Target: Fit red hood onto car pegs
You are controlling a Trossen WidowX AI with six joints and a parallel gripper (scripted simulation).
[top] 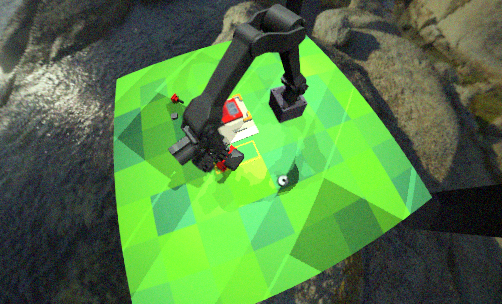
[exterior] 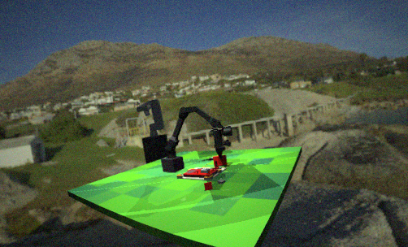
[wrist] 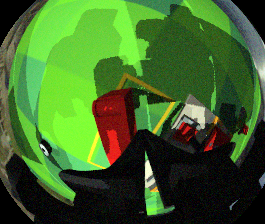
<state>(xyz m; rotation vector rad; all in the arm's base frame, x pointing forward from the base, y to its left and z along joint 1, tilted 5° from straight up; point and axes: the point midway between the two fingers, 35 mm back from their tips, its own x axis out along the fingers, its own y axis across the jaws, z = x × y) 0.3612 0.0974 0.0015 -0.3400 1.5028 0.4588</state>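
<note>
The red hood lies 2 cm below my gripper tip, 2 cm behind it and 1 cm to the left of it.
</note>
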